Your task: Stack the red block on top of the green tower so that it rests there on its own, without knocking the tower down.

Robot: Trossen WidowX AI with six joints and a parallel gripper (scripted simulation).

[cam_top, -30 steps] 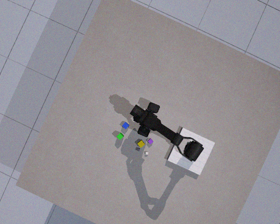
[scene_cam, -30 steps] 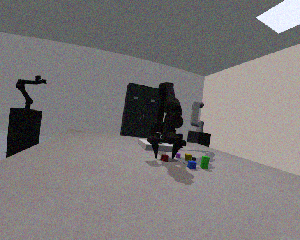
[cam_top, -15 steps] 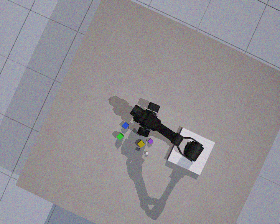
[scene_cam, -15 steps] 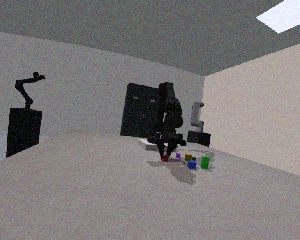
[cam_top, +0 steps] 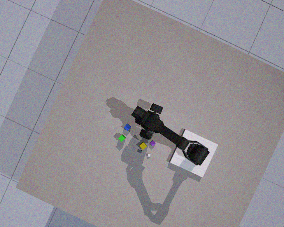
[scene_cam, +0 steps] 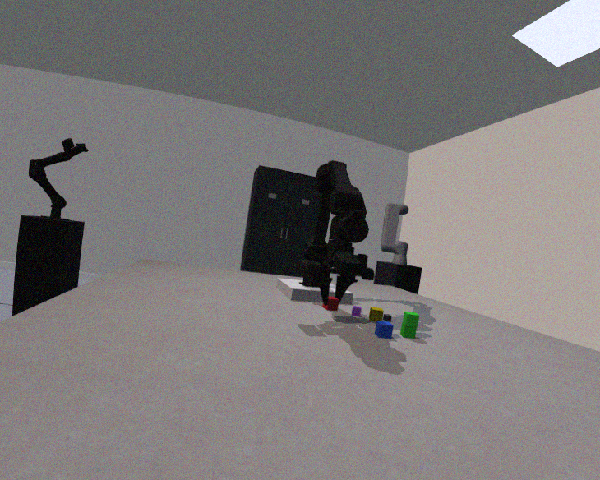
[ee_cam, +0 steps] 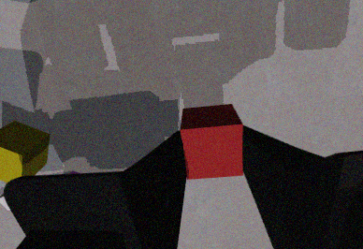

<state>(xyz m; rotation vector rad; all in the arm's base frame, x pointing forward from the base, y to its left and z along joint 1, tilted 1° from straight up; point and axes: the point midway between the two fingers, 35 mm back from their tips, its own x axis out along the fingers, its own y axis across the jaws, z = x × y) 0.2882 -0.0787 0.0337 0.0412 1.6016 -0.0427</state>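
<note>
The blue block is 11 cm ahead of my gripper tip, 8 cm to the left of it and 2 cm below it. Also, from my gripper tip: red block right at my gripper tip; then yellow block 1 cm behind, 15 cm to the left, 2 cm below; then purple block 5 cm behind, 12 cm to the left, 3 cm below.
</note>
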